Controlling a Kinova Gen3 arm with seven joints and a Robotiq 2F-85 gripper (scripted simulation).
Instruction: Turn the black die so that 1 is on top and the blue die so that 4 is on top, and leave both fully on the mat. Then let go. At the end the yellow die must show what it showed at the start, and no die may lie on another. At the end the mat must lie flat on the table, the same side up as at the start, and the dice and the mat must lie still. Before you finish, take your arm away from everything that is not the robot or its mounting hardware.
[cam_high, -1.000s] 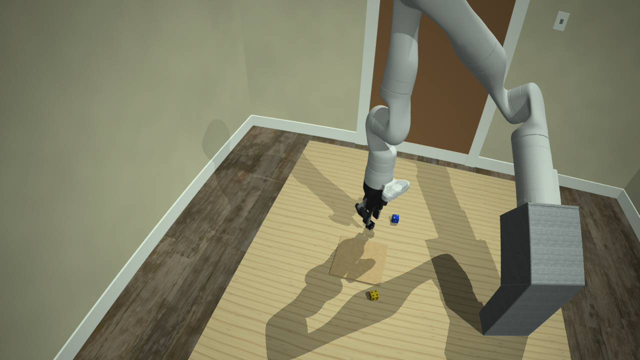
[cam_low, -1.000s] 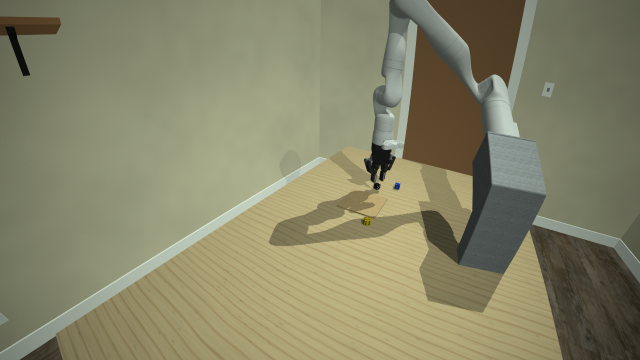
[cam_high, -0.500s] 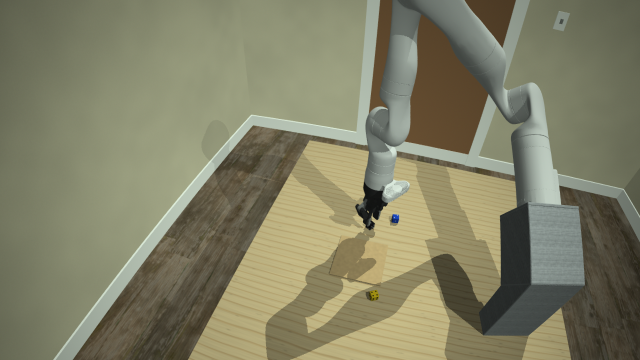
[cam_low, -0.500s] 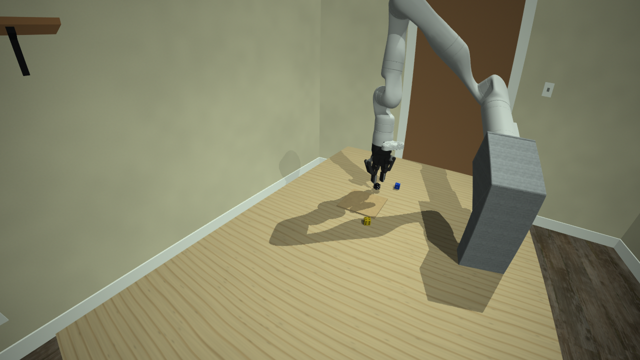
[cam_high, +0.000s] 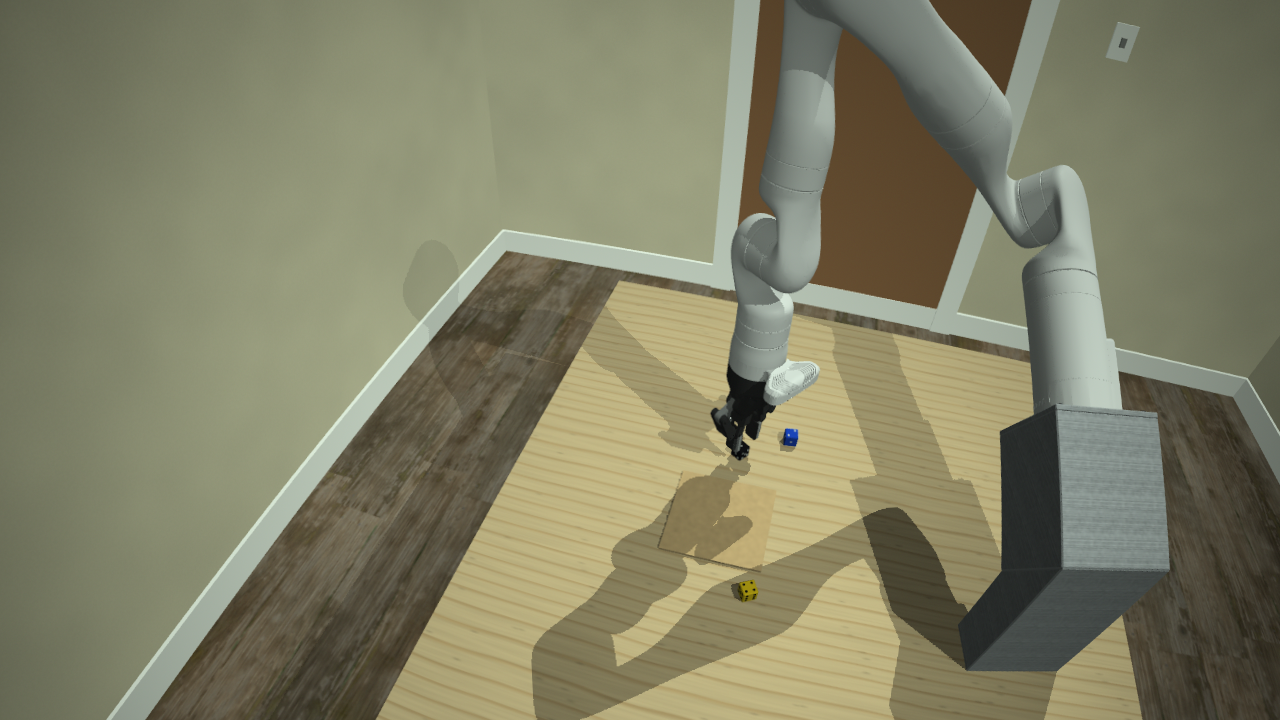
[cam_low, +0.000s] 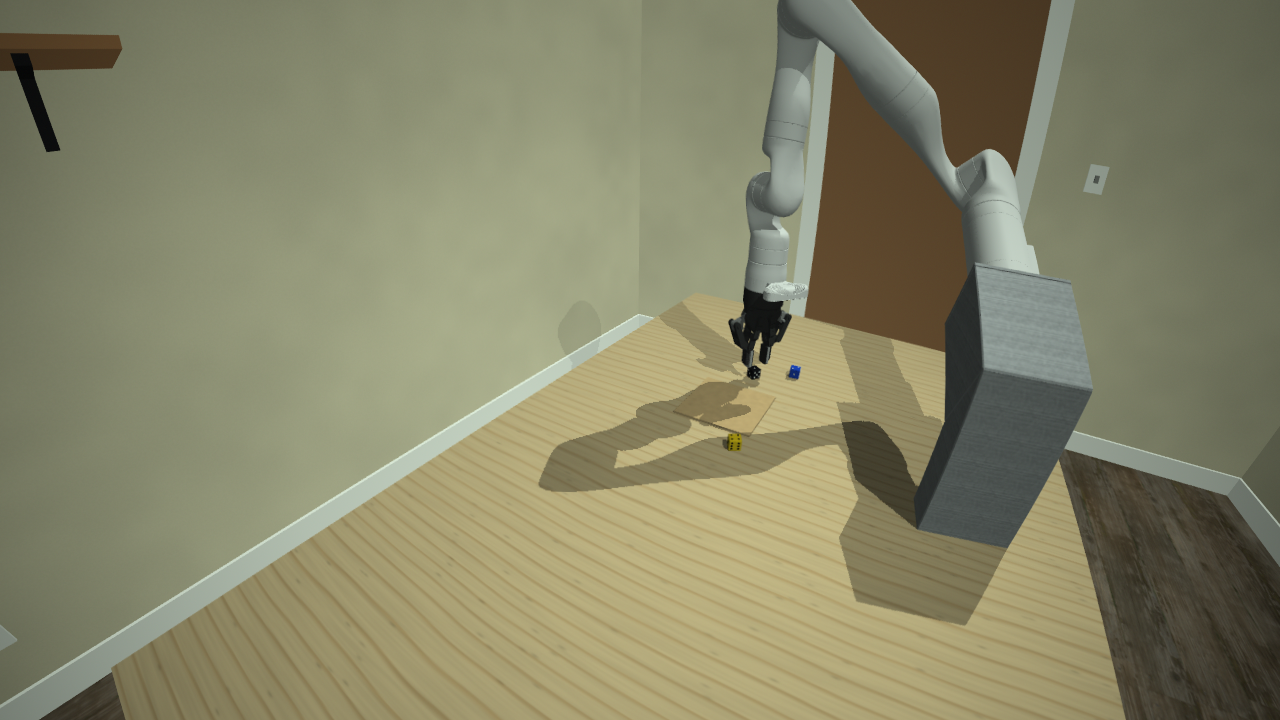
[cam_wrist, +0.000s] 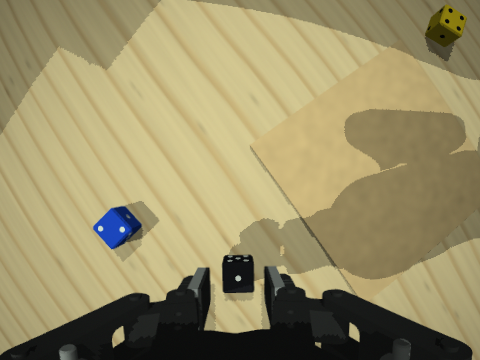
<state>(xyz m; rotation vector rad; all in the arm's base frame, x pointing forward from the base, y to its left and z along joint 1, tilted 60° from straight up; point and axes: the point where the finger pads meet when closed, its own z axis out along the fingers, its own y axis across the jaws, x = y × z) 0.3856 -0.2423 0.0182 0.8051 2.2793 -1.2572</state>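
Right now my hand is 4 cm above the black die. Also, from my hand: yellow die 3 cm behind, 24 cm to the left, 4 cm below; then tan mat 2 cm ahead, 13 cm to the left, 4 cm below; then blue die 8 cm behind, 4 cm to the right, 4 cm below.
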